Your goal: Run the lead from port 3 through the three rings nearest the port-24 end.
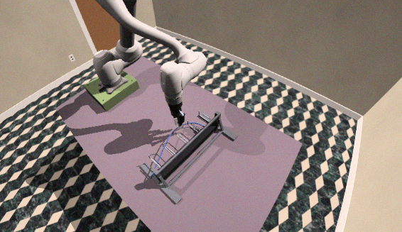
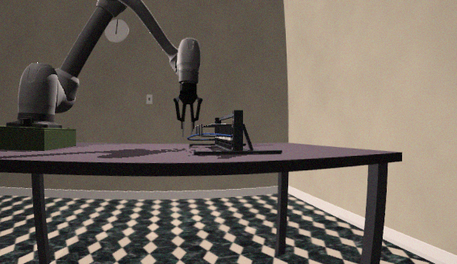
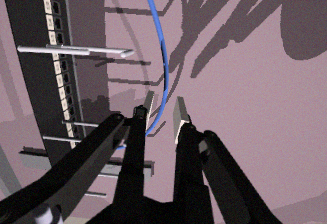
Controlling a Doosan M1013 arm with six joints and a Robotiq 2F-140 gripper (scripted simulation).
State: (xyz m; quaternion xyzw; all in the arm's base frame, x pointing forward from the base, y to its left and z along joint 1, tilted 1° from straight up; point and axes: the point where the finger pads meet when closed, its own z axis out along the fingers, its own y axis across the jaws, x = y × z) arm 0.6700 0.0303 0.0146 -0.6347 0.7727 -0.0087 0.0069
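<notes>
Right now my hand is 150 mm short of the rack, 80 mm to the left of it and 10 mm above it.
</notes>
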